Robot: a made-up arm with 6 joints.
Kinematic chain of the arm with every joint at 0, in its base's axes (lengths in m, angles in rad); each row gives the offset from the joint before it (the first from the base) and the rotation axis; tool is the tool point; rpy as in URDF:
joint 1: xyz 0.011 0 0.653 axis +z
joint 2: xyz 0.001 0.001 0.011 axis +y
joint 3: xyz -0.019 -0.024 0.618 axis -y
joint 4: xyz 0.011 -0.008 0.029 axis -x
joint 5: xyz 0.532 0 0.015 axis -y
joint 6: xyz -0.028 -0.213 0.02 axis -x
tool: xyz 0.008 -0.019 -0.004 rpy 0 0 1.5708
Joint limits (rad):
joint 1: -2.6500..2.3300
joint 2: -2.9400..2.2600
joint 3: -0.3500..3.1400
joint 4: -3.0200..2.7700
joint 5: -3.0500..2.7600
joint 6: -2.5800..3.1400
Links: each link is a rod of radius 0.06 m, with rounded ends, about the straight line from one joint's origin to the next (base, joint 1, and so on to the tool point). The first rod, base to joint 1, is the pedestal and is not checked.
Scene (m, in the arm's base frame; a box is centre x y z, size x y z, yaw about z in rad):
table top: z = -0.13
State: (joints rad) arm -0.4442 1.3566 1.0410 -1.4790 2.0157 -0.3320
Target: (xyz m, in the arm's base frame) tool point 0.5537 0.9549 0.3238
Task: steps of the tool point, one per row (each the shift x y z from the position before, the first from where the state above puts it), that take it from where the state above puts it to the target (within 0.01 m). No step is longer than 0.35 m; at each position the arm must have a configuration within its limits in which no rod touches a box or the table.
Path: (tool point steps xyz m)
1: 0.1173 0.3047 -0.0275
2: 0.0178 0.3290 -0.0268
3: -0.0849 0.3209 -0.0264
4: -0.1808 0.2810 -0.0257
5: -0.2596 0.2128 -0.0249

